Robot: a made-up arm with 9 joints. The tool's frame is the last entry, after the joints.
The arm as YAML. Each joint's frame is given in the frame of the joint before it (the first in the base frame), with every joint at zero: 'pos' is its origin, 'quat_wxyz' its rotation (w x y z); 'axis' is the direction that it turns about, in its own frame. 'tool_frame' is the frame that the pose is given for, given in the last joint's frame.
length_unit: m
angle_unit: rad
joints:
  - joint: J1
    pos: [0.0, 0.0, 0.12]
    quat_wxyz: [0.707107, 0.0, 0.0, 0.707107]
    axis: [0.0, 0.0, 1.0]
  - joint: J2
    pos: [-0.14, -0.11, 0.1]
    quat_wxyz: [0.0, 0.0, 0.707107, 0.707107]
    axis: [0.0, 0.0, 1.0]
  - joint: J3
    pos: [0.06, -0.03, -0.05]
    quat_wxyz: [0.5, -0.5, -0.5, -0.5]
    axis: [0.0, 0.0, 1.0]
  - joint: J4
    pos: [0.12, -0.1, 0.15]
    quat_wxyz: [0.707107, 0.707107, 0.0, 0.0]
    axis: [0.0, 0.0, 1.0]
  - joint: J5
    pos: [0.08, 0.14, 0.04]
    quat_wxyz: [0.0, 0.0, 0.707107, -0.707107]
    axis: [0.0, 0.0, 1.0]
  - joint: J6
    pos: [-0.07, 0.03, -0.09]
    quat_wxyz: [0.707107, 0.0, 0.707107, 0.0]
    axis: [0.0, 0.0, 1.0]
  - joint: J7
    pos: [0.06, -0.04, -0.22]
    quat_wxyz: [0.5, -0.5, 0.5, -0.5]
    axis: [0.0, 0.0, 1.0]
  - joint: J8
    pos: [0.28, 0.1, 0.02]
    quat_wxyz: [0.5, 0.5, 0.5, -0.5]
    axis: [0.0, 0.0, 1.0]
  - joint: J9
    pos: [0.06, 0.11, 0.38]
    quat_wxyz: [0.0, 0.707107, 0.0, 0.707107]
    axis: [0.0, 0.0, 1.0]
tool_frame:
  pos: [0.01, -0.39, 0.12]
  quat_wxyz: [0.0, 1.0, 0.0, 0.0]
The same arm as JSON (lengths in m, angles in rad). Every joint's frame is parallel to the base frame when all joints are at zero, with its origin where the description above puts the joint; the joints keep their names.
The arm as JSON. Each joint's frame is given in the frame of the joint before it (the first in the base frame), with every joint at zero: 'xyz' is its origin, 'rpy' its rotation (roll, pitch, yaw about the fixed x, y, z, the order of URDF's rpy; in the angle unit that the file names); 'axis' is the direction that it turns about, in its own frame. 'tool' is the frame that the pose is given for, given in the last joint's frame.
{
  "units": {
    "length": "m",
    "angle": "rad"
  },
  "joints": [
    {
      "name": "J1",
      "type": "revolute",
      "origin": {
        "xyz": [
          0.0,
          0.0,
          0.12
        ],
        "rpy": [
          0.0,
          0.0,
          0.0
        ]
      },
      "axis": "+z"
    },
    {
      "name": "J2",
      "type": "revolute",
      "origin": {
        "xyz": [
          0.11,
          -0.14,
          0.1
        ],
        "rpy": [
          0.0,
          0.0,
          0.0
        ]
      },
      "axis": "-x"
    },
    {
      "name": "J3",
      "type": "revolute",
      "origin": {
        "xyz": [
          0.05,
          -0.06,
          -0.03
        ],
        "rpy": [
          0.0,
          0.0,
          0.0
        ]
      },
      "axis": "+z"
    },
    {
      "name": "J4",
      "type": "revolute",
      "origin": {
        "xyz": [
          -0.12,
          0.1,
          0.15
        ],
        "rpy": [
          0.0,
          0.0,
          0.0
        ]
      },
      "axis": "+y"
    },
    {
      "name": "J5",
      "type": "revolute",
      "origin": {
        "xyz": [
          -0.08,
          0.04,
          0.14
        ],
        "rpy": [
          0.0,
          0.0,
          0.0
        ]
      },
      "axis": "-z"
    },
    {
      "name": "J6",
      "type": "revolute",
      "origin": {
        "xyz": [
          -0.07,
          -0.03,
          0.09
        ],
        "rpy": [
          0.0,
          0.0,
          0.0
        ]
      },
      "axis": "+x"
    },
    {
      "name": "J7",
      "type": "revolute",
      "origin": {
        "xyz": [
          -0.22,
          0.04,
          0.06
        ],
        "rpy": [
          0.0,
          0.0,
          0.0
        ]
      },
      "axis": "+z"
    },
    {
      "name": "J8",
      "type": "revolute",
      "origin": {
        "xyz": [
          -0.1,
          0.28,
          0.02
        ],
        "rpy": [
          0.0,
          0.0,
          0.0
        ]
      },
      "axis": "+x"
    },
    {
      "name": "J9",
      "type": "revolute",
      "origin": {
        "xyz": [
          0.38,
          0.11,
          -0.06
        ],
        "rpy": [
          0.0,
          0.0,
          0.0
        ]
      },
      "axis": "-z"
    }
  ],
  "tool": {
    "origin": {
      "xyz": [
        0.01,
        0.39,
        -0.12
      ],
      "rpy": [
        0.0,
        0.0,
        0.0
      ]
    }
  }
}

